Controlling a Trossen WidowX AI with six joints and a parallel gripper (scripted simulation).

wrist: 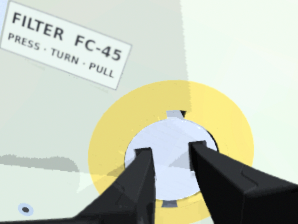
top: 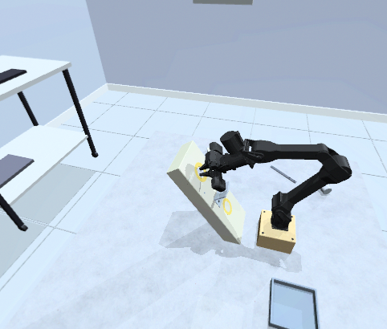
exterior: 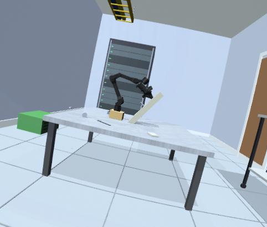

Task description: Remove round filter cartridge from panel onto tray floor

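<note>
Right now my gripper tip is 1 cm short of the round filter cartridge and 1 cm above it. From my gripper tip the other things lie so: tray (40 cm behind, 30 cm to the left, 28 cm below); white flat block (50 cm to the right, 28 cm below, 3 cm ahead); grey bracket (10 cm below, 9 cm behind).
</note>
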